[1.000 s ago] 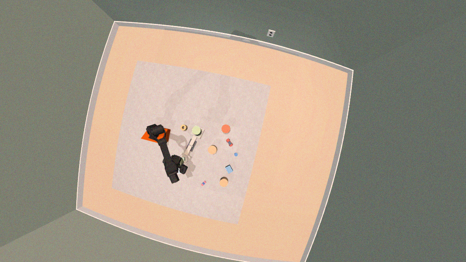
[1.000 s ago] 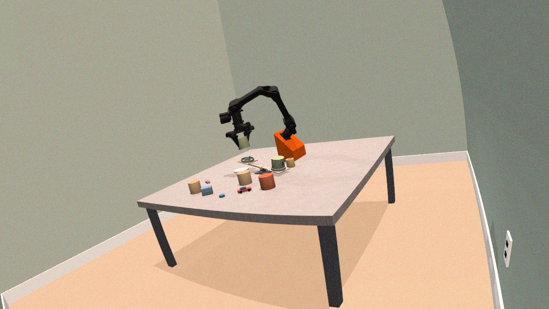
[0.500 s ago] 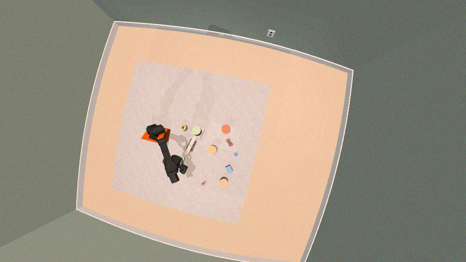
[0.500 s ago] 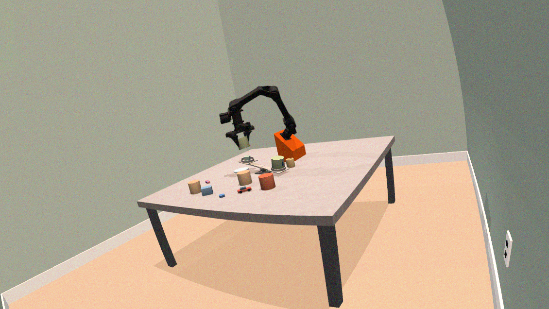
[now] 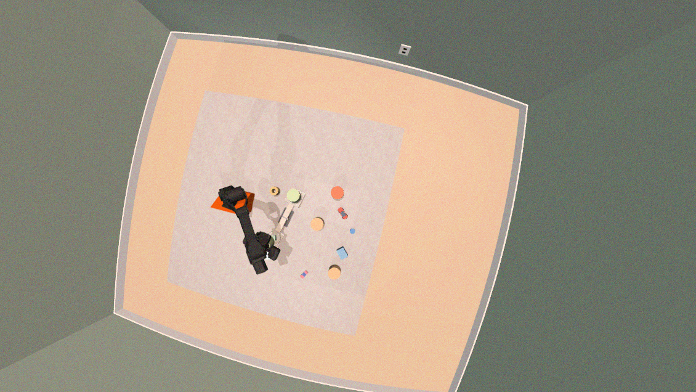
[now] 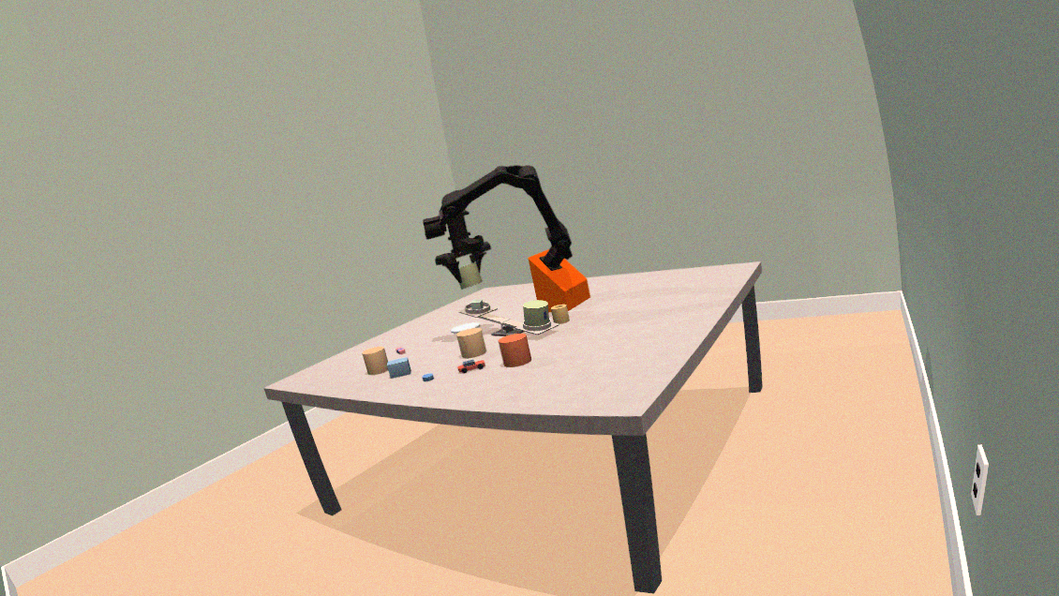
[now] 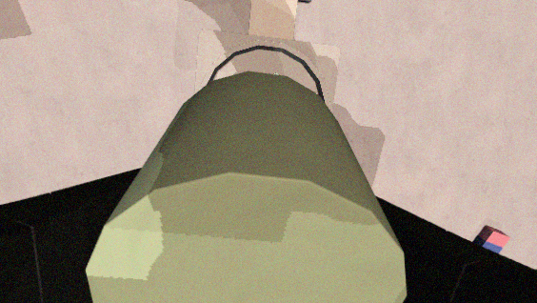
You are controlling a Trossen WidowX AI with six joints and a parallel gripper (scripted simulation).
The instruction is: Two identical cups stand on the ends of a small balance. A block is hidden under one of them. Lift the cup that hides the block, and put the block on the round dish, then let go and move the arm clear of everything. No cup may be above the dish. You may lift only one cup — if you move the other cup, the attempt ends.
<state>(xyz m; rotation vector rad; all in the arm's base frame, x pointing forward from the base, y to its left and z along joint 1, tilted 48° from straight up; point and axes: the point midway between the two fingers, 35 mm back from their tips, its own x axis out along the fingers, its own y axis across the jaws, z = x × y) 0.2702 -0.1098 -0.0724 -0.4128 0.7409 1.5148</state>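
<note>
My gripper tip is 10 mm short of the green block, 10 mm to the right of it and 80 mm above it. Also, from my gripper tip: yellow ring: 80 mm behind, 260 mm to the left, 150 mm below; white round dish: 30 mm behind, 100 mm to the right, 170 mm below; pink piece: 220 mm ahead, 160 mm to the right, 160 mm below.
</note>
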